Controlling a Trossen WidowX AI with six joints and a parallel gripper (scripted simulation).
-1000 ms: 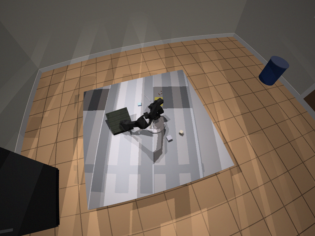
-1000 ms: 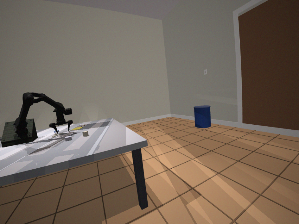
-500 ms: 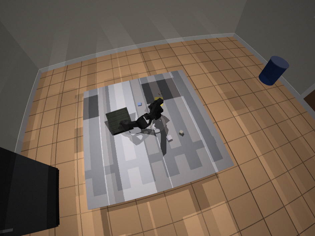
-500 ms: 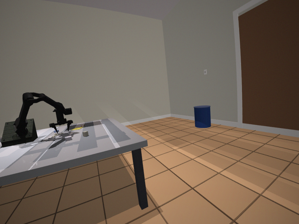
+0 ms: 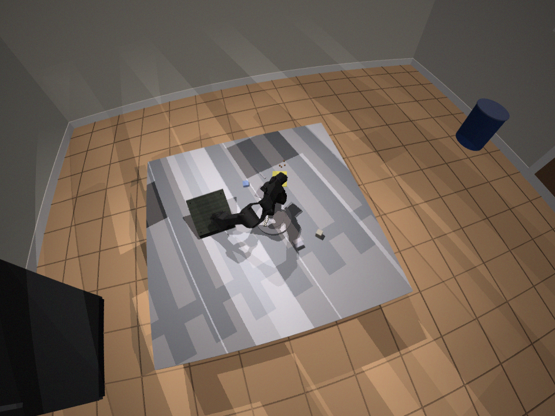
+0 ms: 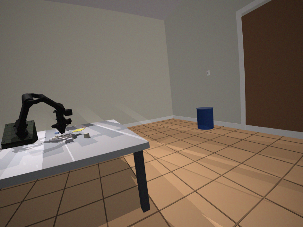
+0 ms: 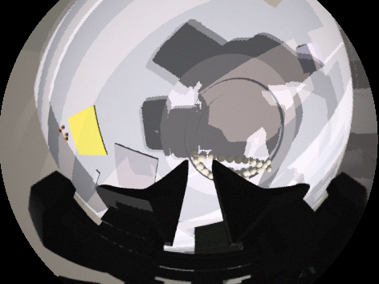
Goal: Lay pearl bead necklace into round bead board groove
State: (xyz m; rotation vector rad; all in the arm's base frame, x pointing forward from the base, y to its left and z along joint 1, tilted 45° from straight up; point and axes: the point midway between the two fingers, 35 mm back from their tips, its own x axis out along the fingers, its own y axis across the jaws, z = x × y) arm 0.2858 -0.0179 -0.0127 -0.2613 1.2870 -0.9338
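Now: the round bead board 60 mm to the right of my gripper tip and 20 mm below it. Round my gripper tip: yellow pad 190 mm to the left, 130 mm ahead, 30 mm below; grey card 120 mm to the left, 30 mm below, 10 mm ahead; blue block 230 mm to the left, 80 mm behind, 20 mm below.
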